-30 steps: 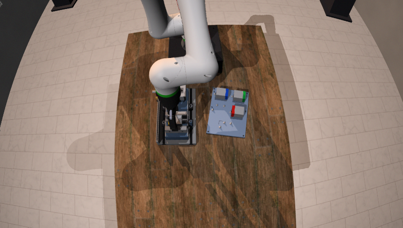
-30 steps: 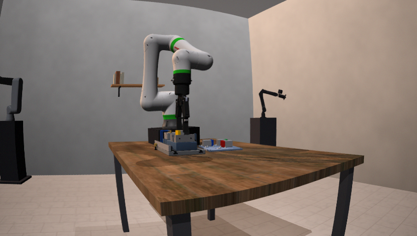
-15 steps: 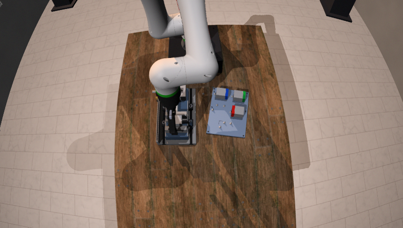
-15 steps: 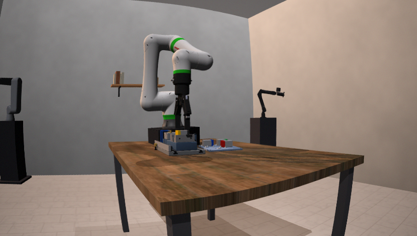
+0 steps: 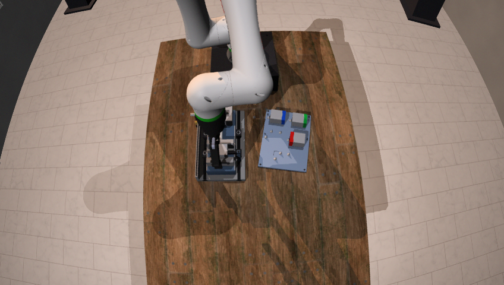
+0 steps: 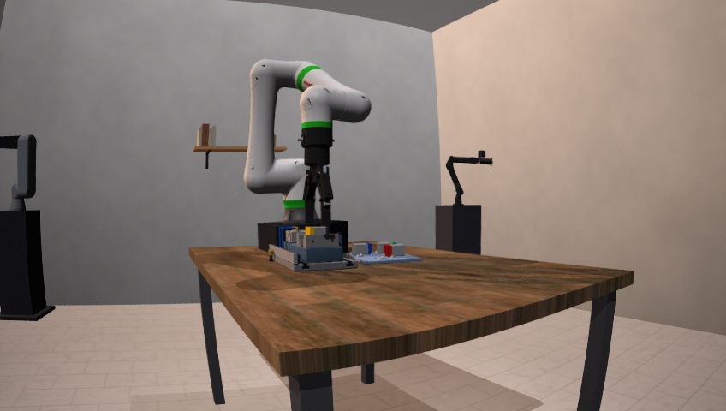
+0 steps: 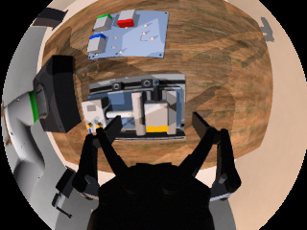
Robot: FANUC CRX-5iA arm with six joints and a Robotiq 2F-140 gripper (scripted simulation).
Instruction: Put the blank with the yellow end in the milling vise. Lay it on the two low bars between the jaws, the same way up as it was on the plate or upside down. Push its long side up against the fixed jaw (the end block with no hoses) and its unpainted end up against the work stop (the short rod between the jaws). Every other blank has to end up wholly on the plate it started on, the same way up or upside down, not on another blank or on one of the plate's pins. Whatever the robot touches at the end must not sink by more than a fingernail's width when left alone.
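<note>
My gripper is now 4 cm above the yellow-ended blank. Round my hand: fixed jaw 6 cm below, 3 cm ahead; blue-grey plate 24 cm to the left, 13 cm below, 11 cm behind; hosed block 16 cm behind, 6 cm below, 2 cm to the right.
</note>
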